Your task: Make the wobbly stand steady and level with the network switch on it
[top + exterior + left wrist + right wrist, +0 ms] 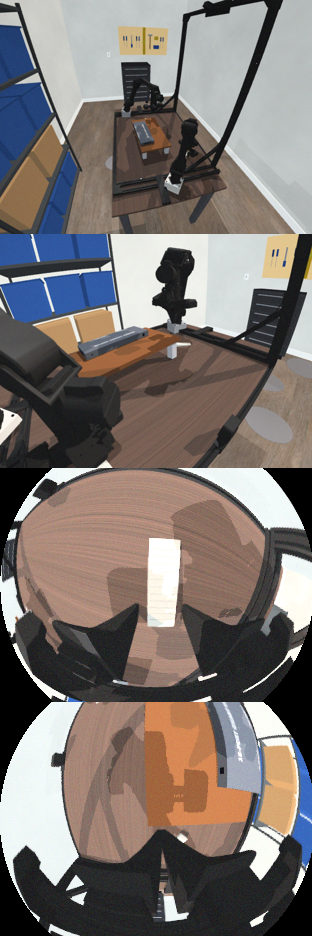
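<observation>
The white wedge is 3 cm below my left hand and 3 cm behind it. Round my left hand: grey network switch 30 cm to the right, 26 cm ahead, 8 cm above; then stand 29 cm to the right, 20 cm ahead, 1 cm above.
</observation>
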